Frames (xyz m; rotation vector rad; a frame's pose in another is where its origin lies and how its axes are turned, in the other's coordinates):
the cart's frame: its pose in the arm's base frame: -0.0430 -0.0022 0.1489 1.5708 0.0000 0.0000
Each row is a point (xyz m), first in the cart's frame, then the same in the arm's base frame.
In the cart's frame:
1: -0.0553 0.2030 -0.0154
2: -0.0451 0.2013 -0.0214
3: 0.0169 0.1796 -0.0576
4: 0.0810 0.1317 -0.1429
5: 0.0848 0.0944 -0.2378
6: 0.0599 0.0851 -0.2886
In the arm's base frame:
1: -0.0983 0.0132 0.3519
2: -0.0881 0.0192 0.3502
3: -0.0261 0.0554 0.3285
4: 0.0380 0.1407 0.2806
5: 0.0418 0.2356 0.2433
6: 0.0169 0.2864 0.2340

